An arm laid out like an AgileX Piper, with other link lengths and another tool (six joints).
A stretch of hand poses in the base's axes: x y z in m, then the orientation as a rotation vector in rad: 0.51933 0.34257 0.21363 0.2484 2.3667 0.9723; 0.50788 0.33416 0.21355 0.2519 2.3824 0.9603; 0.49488 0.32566 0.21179 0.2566 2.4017 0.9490; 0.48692 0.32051 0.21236 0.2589 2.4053 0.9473; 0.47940 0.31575 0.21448 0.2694 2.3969 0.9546; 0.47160 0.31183 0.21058 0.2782 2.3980 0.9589; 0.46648 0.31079 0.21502 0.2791 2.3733 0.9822; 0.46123 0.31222 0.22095 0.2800 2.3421 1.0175; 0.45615 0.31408 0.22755 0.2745 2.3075 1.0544; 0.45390 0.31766 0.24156 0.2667 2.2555 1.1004; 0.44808 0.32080 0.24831 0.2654 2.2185 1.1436; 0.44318 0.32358 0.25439 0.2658 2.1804 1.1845; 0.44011 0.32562 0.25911 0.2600 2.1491 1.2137; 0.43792 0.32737 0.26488 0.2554 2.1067 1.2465; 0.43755 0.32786 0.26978 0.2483 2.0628 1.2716; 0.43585 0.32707 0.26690 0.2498 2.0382 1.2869; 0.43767 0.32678 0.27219 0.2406 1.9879 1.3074; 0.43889 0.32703 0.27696 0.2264 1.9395 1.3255; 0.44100 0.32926 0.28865 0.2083 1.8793 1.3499
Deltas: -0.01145 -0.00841 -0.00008 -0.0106 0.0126 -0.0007; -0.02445 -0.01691 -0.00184 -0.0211 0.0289 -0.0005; -0.03241 -0.02206 -0.00127 -0.0225 0.0326 -0.0013; -0.03993 -0.02682 0.00085 -0.0136 0.0302 -0.0084; -0.04773 -0.03074 -0.00305 -0.0089 0.0351 -0.0121; -0.05285 -0.03178 0.00139 0.0121 0.0184 -0.0138; -0.05810 -0.03035 0.00732 0.0430 -0.0010 -0.0136; -0.06318 -0.02849 0.01392 0.0746 -0.0248 -0.0097; -0.06543 -0.02491 0.02793 0.1163 -0.0617 -0.0067; -0.07125 -0.02177 0.03468 0.1546 -0.0830 -0.0033; -0.07615 -0.01899 0.04076 0.1923 -0.1046 -0.0017; -0.07922 -0.01695 0.04548 0.2191 -0.1251 0.0023; -0.08141 -0.01520 0.05125 0.2520 -0.1532 0.0035; -0.08178 -0.01471 0.05615 0.2798 -0.1853 0.0034; -0.08348 -0.01550 0.05327 0.2976 -0.2007 0.0004; -0.08166 -0.01579 0.05856 0.3243 -0.2396 -0.0014; -0.08044 -0.01554 0.06333 0.3482 -0.2792 0.0002; -0.07833 -0.01331 0.07502 0.3797 -0.3275 0.0038
